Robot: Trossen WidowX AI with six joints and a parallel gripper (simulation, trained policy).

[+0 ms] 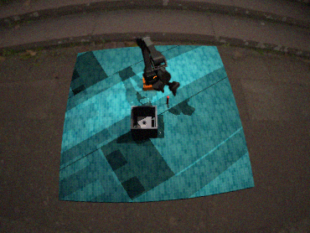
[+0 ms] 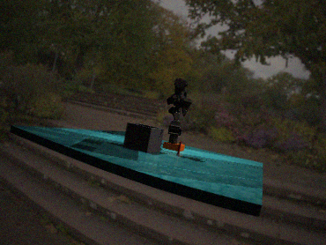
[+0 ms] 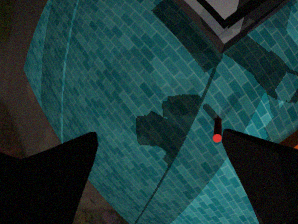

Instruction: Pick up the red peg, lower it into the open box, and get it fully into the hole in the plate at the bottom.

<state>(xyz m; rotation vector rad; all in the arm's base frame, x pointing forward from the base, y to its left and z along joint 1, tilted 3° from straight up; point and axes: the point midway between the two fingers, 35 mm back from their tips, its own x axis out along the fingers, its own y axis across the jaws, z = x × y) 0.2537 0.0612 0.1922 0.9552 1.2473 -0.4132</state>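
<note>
Now: gripper tip 7 cm past the red peg, 2 cm to the right of it and 17 cm above it. Round my gripper tip: grey plate: 7 cm ahead, 17 cm to the right, 17 cm below.
</note>
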